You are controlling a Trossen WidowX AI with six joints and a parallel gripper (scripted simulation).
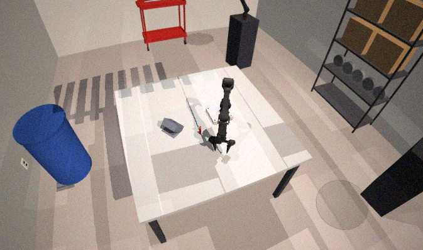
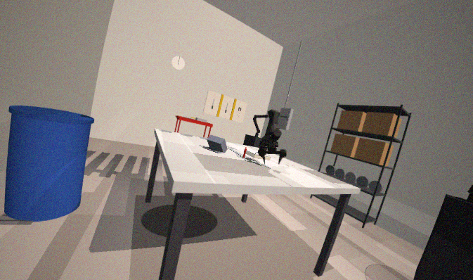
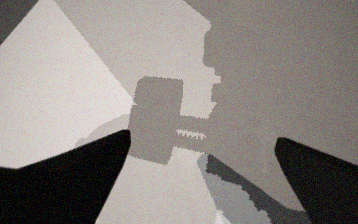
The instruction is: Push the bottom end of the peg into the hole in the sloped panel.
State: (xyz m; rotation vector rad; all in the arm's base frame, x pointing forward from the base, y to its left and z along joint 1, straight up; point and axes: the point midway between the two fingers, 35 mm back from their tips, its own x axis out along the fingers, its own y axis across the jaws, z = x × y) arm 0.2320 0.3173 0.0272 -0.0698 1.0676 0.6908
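Right now my gripper tip is 4 cm short of the red round peg, 24 cm to the left of it and 3 cm below it. From my gripper tip the other things lie so: grey sloped panel 20 cm ahead, 38 cm to the right, 2 cm above.
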